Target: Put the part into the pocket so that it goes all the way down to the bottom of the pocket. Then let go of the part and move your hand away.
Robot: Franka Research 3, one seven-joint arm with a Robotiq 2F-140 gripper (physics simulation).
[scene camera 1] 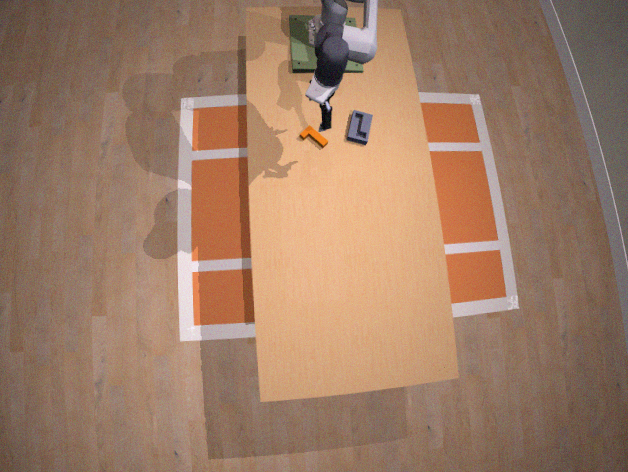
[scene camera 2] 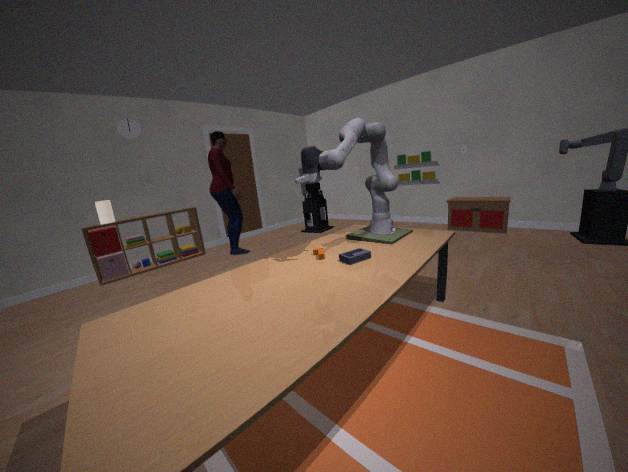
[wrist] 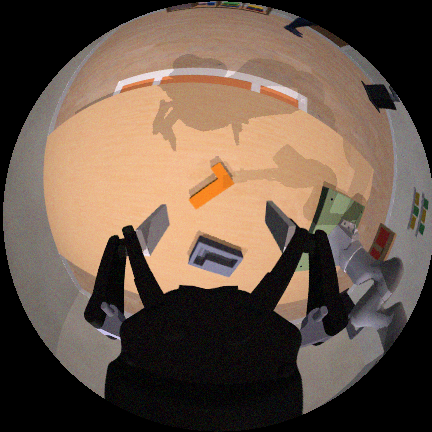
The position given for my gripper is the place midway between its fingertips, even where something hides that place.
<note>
My gripper [wrist: 215, 212] is open, with nothing in its grasp. Also in view: an orange L-shaped block [wrist: 223, 181]. I also see a pocket block [wrist: 207, 254].
</note>
